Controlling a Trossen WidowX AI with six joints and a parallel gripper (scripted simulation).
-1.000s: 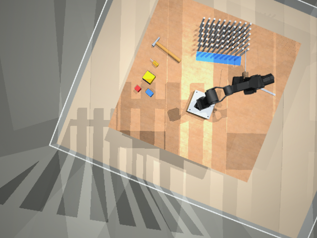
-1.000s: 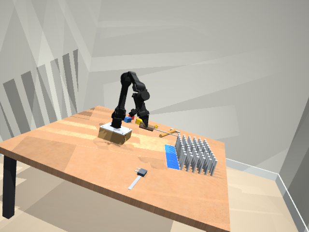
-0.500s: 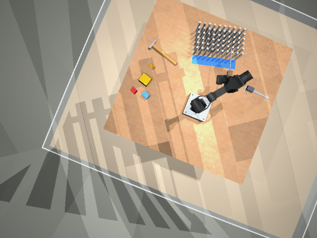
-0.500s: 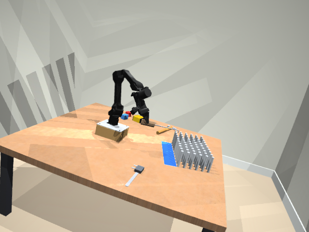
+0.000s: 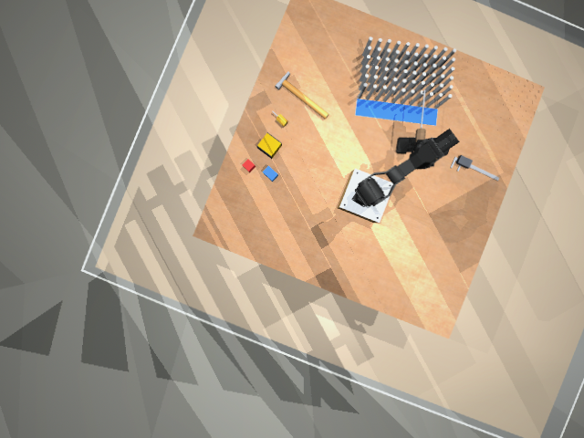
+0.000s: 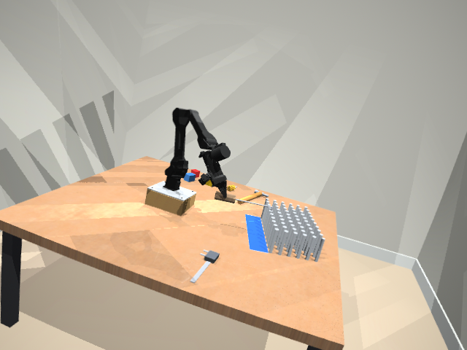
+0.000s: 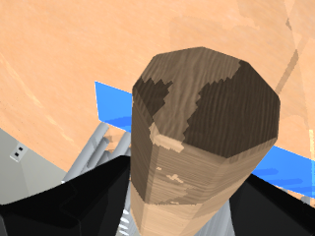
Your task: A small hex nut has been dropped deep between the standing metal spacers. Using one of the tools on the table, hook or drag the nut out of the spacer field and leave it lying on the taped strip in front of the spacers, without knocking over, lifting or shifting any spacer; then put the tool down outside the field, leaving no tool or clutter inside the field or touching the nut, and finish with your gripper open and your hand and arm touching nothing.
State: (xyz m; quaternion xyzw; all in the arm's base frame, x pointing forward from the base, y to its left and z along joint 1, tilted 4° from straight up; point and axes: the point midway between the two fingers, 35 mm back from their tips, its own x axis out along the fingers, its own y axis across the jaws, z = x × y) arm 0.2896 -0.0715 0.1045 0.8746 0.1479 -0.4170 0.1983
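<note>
Right now my gripper tip is 15 cm above the blue taped strip, 14 cm short of it and 13 cm to the right of it. Round my gripper tip: blue cube: 46 cm to the left, 44 cm behind, 13 cm below; grey hex nut: 31 cm ahead, 16 cm to the left, 15 cm below; yellow screwdriver: 56 cm to the left, 20 cm behind, 14 cm below.
</note>
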